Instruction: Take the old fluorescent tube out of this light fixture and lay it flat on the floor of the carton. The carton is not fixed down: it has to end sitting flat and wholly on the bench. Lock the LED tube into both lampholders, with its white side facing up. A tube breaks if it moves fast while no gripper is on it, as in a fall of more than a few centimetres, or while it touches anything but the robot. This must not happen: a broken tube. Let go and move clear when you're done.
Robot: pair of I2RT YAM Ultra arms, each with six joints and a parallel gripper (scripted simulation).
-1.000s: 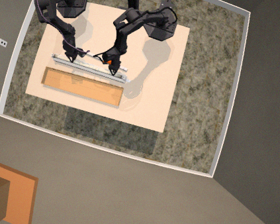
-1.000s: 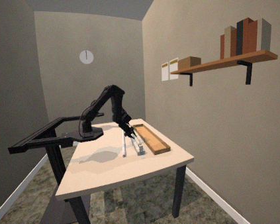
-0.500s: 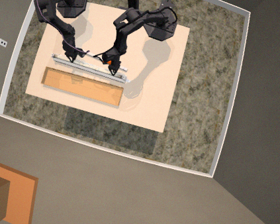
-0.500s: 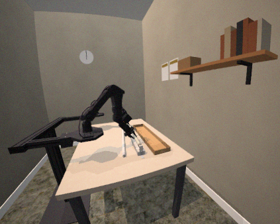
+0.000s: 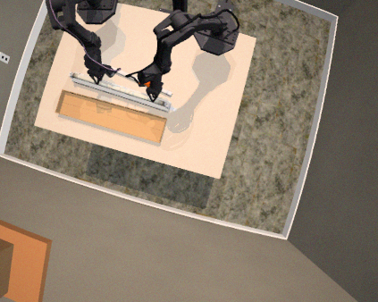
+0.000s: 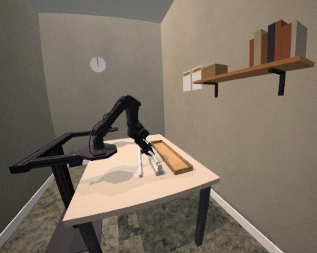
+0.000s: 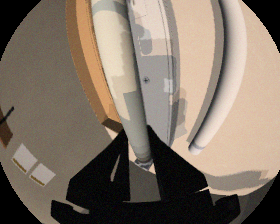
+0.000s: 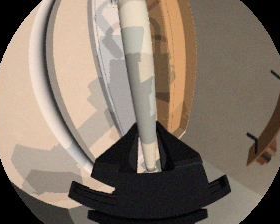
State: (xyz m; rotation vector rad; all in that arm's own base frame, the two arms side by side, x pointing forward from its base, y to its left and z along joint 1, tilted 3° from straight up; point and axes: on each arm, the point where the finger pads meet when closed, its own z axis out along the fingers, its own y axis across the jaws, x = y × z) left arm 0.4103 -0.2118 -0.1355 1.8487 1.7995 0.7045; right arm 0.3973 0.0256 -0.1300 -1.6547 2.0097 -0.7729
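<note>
The old fluorescent tube lies 120 mm to the left of my right hand and 10 mm ahead of it. The rest, counted from my right hand: carton: 160 mm ahead, 100 mm to the left, 50 mm below; light fixture: 120 mm to the left, 20 mm below, 10 mm ahead; LED tube: 120 mm to the left, 100 mm behind, 60 mm below.
</note>
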